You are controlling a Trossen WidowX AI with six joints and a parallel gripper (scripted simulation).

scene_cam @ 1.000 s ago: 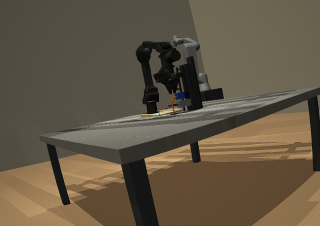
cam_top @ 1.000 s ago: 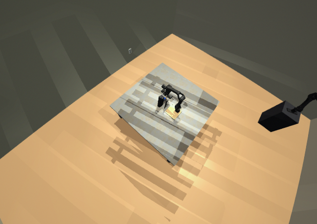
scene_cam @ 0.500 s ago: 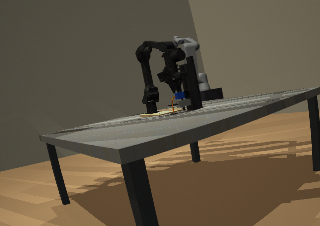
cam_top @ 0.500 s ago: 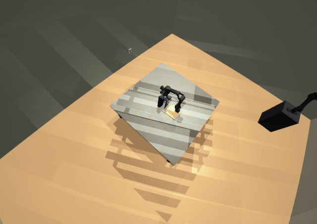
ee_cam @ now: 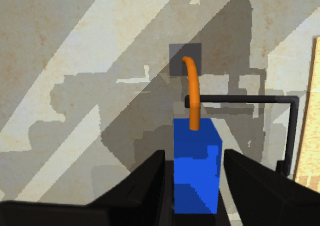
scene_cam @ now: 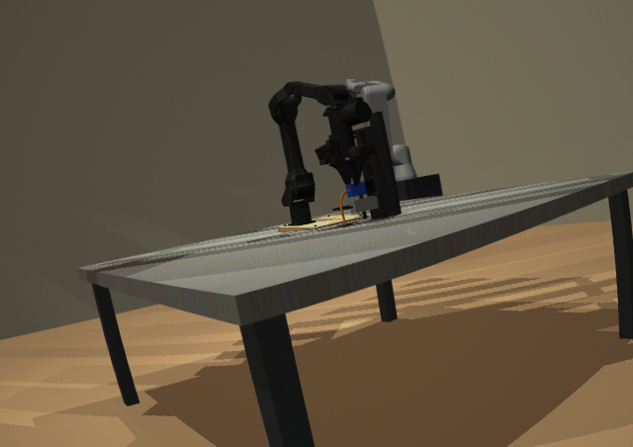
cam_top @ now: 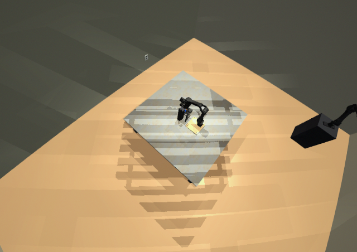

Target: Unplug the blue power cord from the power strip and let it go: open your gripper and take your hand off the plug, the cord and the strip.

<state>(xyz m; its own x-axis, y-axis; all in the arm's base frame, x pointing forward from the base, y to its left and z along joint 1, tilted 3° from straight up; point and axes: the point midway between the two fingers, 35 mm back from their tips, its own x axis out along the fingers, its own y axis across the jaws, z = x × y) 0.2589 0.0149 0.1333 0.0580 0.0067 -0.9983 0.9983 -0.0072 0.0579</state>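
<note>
Right now the blue plug is 30 mm to the left of my gripper tip.
</note>
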